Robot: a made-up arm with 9 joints.
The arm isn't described. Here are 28 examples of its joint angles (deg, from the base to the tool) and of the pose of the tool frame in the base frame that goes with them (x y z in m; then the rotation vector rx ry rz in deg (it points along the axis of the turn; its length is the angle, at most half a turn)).
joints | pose
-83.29 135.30 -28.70 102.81 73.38 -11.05 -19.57 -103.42 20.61 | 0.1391 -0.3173 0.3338 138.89 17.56 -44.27
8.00 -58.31 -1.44 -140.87 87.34 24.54 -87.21 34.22 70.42 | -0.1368 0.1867 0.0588 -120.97 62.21 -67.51
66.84 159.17 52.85 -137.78 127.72 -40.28 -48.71 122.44 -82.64 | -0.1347 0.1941 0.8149 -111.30 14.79 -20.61
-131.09 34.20 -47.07 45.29 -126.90 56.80 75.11 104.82 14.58 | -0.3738 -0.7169 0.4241 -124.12 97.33 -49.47
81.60 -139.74 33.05 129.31 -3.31 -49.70 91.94 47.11 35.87 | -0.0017 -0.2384 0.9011 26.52 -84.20 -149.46
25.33 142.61 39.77 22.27 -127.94 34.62 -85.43 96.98 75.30 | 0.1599 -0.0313 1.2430 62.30 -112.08 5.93
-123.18 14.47 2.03 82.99 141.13 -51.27 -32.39 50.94 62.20 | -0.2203 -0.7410 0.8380 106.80 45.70 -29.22
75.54 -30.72 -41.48 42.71 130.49 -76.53 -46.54 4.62 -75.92 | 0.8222 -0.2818 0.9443 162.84 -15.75 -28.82
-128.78 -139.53 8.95 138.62 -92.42 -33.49 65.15 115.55 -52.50 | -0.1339 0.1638 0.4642 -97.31 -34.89 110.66
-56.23 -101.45 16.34 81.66 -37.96 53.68 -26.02 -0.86 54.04 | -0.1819 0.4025 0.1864 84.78 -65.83 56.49
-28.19 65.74 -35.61 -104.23 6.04 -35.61 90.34 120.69 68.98 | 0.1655 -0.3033 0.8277 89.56 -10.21 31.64
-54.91 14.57 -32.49 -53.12 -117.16 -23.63 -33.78 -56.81 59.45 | 0.3698 -0.6614 0.1630 16.77 -15.09 -40.36
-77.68 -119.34 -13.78 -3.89 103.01 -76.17 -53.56 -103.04 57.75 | -0.4783 0.0389 -0.0151 54.88 145.18 -61.82
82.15 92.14 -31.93 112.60 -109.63 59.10 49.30 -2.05 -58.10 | 0.4762 -0.2964 0.8687 67.79 77.91 40.86
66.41 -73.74 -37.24 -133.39 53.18 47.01 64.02 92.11 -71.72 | 0.6908 0.3224 0.7995 -59.82 150.57 58.54
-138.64 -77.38 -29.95 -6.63 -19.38 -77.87 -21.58 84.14 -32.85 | -0.2859 -1.0299 0.7712 97.12 -42.83 -95.33
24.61 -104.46 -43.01 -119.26 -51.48 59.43 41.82 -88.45 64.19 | 0.6061 0.3765 0.4283 -13.50 -43.38 -153.29
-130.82 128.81 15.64 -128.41 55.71 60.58 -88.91 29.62 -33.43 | 0.0426 0.2660 0.6738 -94.42 -107.31 94.47
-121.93 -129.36 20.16 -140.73 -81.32 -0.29 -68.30 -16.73 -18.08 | -0.6546 0.0073 0.7560 9.21 -42.82 -137.81
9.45 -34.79 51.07 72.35 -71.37 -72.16 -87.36 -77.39 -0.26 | 0.2164 0.3371 0.1986 -138.97 -17.63 -43.22
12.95 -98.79 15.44 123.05 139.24 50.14 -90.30 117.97 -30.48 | 0.3634 0.2567 0.6623 -103.77 25.36 21.32
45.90 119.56 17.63 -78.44 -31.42 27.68 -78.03 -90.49 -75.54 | -0.1674 -0.2243 1.0530 32.88 87.74 35.66
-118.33 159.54 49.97 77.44 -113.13 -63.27 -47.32 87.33 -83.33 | 0.2401 -0.0402 0.5757 -99.38 -52.75 26.87
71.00 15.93 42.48 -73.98 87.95 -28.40 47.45 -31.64 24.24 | 0.2303 0.0306 0.3425 39.31 138.84 -59.28
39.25 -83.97 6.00 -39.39 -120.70 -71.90 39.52 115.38 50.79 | 0.8952 0.7833 0.3800 8.53 -106.30 9.78
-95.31 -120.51 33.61 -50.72 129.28 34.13 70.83 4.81 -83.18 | -0.8016 0.0214 0.3968 11.34 1.69 150.45
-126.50 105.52 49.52 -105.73 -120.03 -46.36 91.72 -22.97 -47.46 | 0.0929 0.4234 0.7279 31.33 95.31 -144.96
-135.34 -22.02 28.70 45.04 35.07 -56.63 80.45 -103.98 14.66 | -0.2256 -0.8240 0.8746 -47.22 -61.16 -5.32
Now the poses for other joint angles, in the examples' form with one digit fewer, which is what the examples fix.
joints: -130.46 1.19 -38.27 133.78 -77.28 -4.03 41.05 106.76 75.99
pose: -0.555 -0.726 0.940 110.8 -87.0 -75.2
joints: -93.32 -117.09 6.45 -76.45 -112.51 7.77 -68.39 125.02 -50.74
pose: -0.762 0.003 0.327 -48.4 -43.6 73.4
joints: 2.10 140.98 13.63 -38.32 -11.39 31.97 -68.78 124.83 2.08
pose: 0.439 0.135 1.220 -123.2 -91.6 -41.0
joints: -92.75 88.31 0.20 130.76 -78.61 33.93 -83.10 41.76 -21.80
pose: 0.068 -0.627 0.554 10.2 -28.2 -5.8
